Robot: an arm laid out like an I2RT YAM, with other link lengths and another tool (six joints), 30 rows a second.
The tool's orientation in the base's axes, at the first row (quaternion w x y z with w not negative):
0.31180, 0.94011, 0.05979, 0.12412
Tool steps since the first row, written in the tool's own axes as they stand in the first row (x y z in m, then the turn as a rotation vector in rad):
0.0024, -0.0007, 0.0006, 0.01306, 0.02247, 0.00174
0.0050, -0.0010, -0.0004, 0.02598, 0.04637, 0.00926
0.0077, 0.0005, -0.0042, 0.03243, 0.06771, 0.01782
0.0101, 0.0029, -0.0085, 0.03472, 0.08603, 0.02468
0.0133, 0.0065, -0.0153, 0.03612, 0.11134, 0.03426
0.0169, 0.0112, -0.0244, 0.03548, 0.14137, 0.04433
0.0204, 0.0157, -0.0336, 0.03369, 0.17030, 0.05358
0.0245, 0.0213, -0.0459, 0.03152, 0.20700, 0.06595
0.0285, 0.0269, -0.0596, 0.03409, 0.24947, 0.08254
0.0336, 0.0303, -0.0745, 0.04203, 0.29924, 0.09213
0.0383, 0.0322, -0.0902, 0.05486, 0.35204, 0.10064
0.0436, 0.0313, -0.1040, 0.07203, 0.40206, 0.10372
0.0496, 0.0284, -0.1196, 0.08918, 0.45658, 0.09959
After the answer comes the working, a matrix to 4 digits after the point.
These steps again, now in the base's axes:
0.0024, 0.0007, -0.0004, 0.01382, -0.01646, 0.01472
0.0047, 0.0020, 0.0007, 0.02912, -0.03738, 0.02579
0.0063, 0.0035, 0.0051, 0.03839, -0.05809, 0.03325
0.0075, 0.0045, 0.0103, 0.04309, -0.07620, 0.03940
0.0089, 0.0061, 0.0184, 0.04792, -0.10162, 0.04747
0.0100, 0.0082, 0.0290, 0.05108, -0.13147, 0.05759
0.0111, 0.0105, 0.0395, 0.05288, -0.16019, 0.06746
0.0119, 0.0139, 0.0532, 0.05542, -0.19697, 0.07951
0.0122, 0.0180, 0.0679, 0.06387, -0.23987, 0.09269
0.0132, 0.0248, 0.0825, 0.07585, -0.28358, 0.11673
0.0136, 0.0331, 0.0967, 0.09234, -0.32817, 0.14439
0.0149, 0.0427, 0.1079, 0.11145, -0.36660, 0.17544
0.0163, 0.0551, 0.1195, 0.12874, -0.40452, 0.21478

The tool's axes in the first row as the columns of a matrix, in the base's axes (rounded; the answer above uses it unrounded):
0.9620, 0.0350, 0.2707
0.1898, -0.7984, -0.5714
0.1961, 0.6011, -0.7748

